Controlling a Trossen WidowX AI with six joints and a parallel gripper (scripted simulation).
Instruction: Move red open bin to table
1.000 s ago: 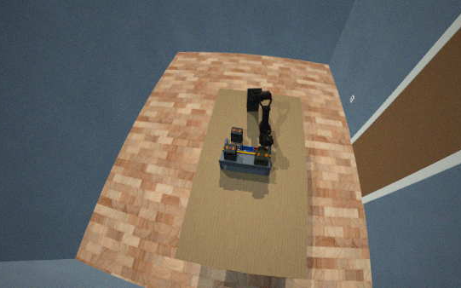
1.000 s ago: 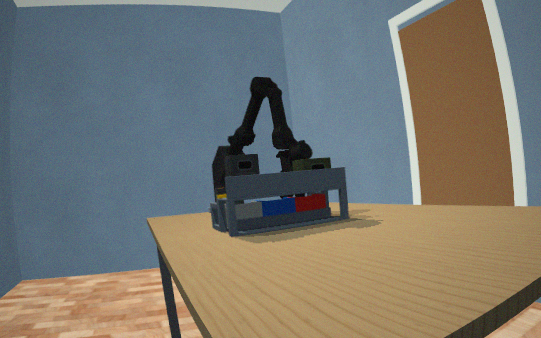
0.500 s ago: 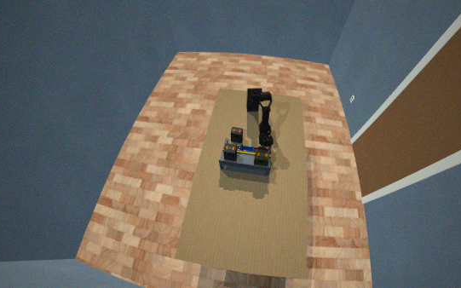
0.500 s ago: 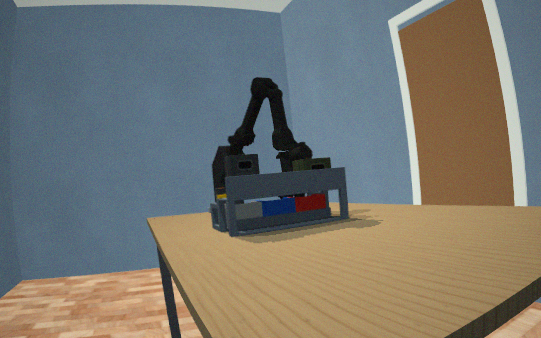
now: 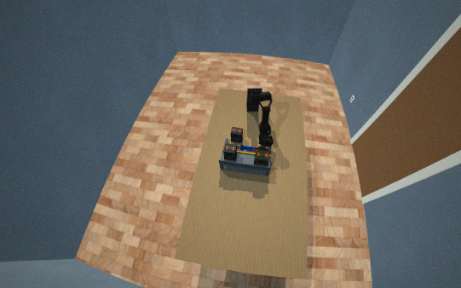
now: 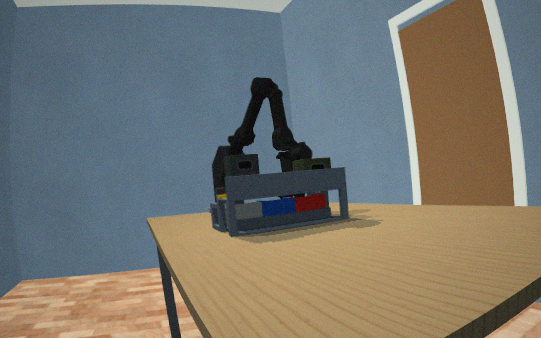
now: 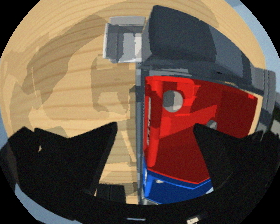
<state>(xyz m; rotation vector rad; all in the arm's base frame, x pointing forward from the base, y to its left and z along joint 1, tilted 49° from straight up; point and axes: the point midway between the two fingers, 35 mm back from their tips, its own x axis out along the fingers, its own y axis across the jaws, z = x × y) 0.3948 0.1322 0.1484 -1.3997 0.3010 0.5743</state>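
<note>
My hand is 60 mm short of the red bin, 10 mm to the right of it and 20 mm above it. From my hand the other things lie so: blue bin 90 mm ahead, 100 mm to the right, 20 mm below; then grey bin 110 mm ahead, 210 mm to the right, 20 mm below.
</note>
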